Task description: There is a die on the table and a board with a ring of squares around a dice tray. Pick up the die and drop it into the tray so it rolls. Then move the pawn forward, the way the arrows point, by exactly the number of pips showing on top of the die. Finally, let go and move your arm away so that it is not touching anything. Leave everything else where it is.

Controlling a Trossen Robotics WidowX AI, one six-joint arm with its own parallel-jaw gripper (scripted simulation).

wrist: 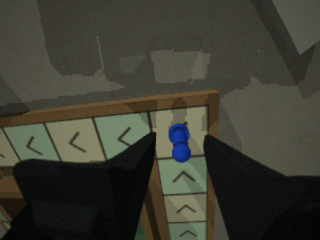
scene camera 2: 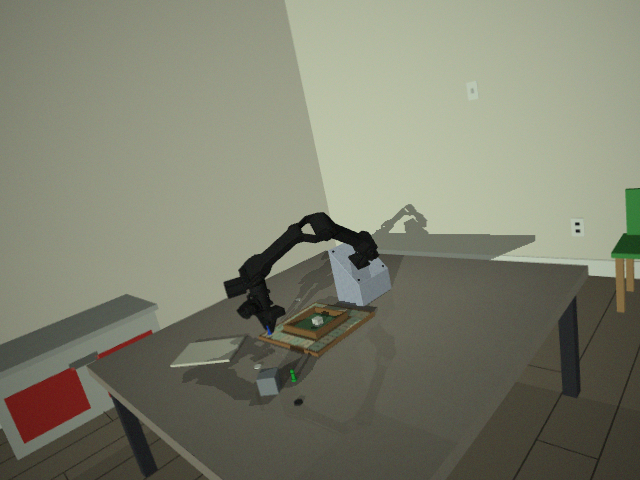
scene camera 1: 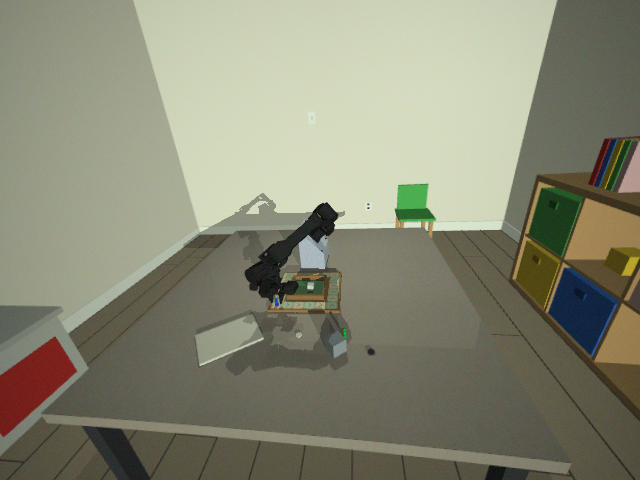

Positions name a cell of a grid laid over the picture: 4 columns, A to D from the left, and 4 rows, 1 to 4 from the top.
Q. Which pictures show my gripper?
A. The wrist view, scene camera 2 and scene camera 1: all of them.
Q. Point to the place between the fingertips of my gripper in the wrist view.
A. C3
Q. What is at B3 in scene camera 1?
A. My gripper.
